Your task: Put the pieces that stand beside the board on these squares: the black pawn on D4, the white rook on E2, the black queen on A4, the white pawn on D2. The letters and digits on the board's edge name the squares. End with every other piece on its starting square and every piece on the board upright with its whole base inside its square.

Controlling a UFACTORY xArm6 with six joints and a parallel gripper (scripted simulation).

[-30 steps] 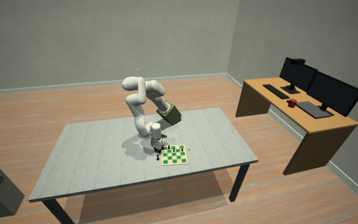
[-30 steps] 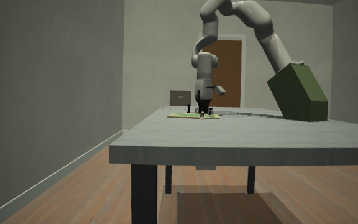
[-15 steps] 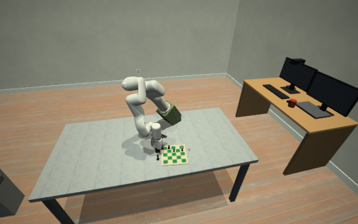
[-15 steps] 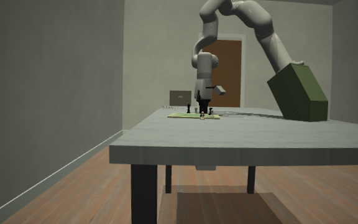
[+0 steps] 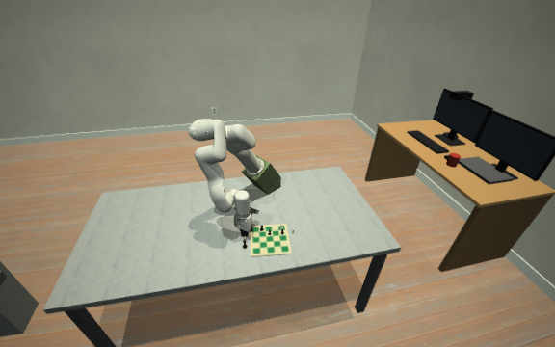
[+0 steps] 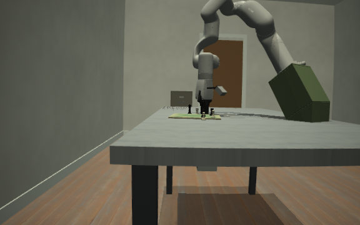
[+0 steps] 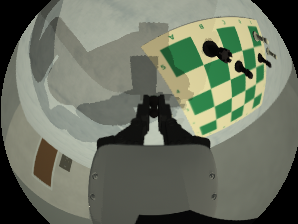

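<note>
Now: the white rook 40 mm ahead of my hand, 10 mm to the right of it and 10 mm below it. The rest, counted from my hand: chessboard: 60 mm ahead, 130 mm to the left, 20 mm below; then black queen: 70 mm ahead, 10 mm to the right.
</note>
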